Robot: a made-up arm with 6 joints. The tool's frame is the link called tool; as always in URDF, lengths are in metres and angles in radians. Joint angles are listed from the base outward. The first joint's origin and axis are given. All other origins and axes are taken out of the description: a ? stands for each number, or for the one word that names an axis. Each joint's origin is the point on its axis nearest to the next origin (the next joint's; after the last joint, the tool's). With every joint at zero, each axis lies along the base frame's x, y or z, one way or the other. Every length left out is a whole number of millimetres.
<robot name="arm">
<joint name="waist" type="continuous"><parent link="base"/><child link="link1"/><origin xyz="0.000 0.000 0.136" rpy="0.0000 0.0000 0.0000"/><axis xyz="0 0 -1"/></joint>
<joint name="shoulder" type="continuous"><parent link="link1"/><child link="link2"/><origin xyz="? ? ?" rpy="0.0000 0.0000 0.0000"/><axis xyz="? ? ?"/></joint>
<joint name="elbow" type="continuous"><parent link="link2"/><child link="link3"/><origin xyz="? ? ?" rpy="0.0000 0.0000 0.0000"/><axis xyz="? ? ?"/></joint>
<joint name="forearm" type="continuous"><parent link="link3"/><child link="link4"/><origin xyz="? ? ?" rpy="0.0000 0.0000 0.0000"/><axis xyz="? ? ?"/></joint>
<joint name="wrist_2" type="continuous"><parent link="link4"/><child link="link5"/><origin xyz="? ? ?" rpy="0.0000 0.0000 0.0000"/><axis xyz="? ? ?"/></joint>
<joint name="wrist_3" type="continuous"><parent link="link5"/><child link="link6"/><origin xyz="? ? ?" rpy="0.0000 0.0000 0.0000"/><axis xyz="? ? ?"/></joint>
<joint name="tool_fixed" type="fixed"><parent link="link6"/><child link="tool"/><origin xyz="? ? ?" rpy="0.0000 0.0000 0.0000"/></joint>
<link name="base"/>
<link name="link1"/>
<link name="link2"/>
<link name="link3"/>
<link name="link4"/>
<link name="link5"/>
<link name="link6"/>
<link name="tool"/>
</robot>
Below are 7 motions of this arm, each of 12 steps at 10 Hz.
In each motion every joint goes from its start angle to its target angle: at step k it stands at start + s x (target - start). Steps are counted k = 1, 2, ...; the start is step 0. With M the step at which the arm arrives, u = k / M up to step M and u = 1 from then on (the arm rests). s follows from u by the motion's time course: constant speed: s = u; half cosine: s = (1 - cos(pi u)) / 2; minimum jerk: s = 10 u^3 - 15 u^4 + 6 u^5.
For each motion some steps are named. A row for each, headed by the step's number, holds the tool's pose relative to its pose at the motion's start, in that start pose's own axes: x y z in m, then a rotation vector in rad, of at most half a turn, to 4 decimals.
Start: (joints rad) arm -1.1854 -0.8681 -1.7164 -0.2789 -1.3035 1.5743
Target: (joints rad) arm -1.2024 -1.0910 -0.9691 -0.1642 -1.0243 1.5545
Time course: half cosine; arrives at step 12
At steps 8, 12:
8: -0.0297 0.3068 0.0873 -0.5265 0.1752 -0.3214
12: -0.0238 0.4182 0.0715 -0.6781 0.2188 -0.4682

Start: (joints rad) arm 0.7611 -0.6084 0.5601 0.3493 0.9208 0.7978
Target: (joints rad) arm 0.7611 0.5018 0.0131 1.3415 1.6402 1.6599
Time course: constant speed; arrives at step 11
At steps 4, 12:
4: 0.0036 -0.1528 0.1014 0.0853 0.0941 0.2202
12: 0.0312 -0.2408 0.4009 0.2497 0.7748 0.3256

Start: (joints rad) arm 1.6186 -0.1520 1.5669 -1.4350 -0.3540 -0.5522
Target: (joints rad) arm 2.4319 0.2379 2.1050 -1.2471 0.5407 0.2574
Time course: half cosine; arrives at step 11
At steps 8, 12:
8: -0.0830 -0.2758 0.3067 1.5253 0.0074 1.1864
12: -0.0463 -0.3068 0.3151 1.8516 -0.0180 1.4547

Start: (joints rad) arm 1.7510 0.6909 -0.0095 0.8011 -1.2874 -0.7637
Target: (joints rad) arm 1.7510 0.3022 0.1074 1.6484 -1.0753 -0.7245
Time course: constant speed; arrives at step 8
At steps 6, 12:
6: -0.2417 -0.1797 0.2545 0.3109 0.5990 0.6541
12: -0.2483 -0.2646 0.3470 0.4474 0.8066 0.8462

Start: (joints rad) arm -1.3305 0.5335 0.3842 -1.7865 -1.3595 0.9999
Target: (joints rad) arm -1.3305 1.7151 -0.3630 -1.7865 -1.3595 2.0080
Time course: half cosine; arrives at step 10
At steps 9, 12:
9: 0.1381 -0.3576 -0.1808 0.4430 -0.7126 1.0649
12: 0.1512 -0.3679 -0.1827 0.4575 -0.7156 1.1051

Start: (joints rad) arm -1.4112 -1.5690 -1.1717 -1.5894 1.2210 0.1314
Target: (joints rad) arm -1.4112 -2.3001 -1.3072 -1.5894 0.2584 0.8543
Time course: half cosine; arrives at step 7
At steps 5, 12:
5: 0.1061 0.0910 0.3639 1.1124 -0.1410 -0.9137
12: 0.1286 0.0703 0.4467 1.3177 -0.1743 -1.1555

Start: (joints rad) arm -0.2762 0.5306 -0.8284 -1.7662 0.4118 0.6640
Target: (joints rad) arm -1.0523 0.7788 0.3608 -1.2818 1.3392 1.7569
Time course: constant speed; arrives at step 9
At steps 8, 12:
8: 0.5871 -0.2197 -0.0157 0.5591 1.0150 1.2529
12: 0.6750 -0.2008 -0.0011 0.5174 1.2361 1.2746

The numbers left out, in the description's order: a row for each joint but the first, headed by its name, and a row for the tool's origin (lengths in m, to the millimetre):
shoulder: xyz -0.156 -0.374 0.000, axis -1 0 0
elbow: xyz 0.000 0.050 -0.100, axis 0 1 0
forearm: xyz -0.270 0.000 -0.116, axis 1 0 0
wrist_2: xyz 0.000 0.024 -0.292, axis 0 0 1
wrist_3: xyz -0.180 -0.032 0.000, axis 1 0 0
tool: xyz 0.000 0.116 0.058

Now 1 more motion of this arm.
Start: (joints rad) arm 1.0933 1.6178 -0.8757 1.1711 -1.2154 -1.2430
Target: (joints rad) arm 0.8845 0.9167 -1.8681 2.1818 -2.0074 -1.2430
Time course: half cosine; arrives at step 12
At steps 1, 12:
1: -0.0015 0.0047 0.0092 0.0239 0.0039 0.0172
12: -0.0033 -0.0436 0.2515 0.5404 -0.2378 1.1488

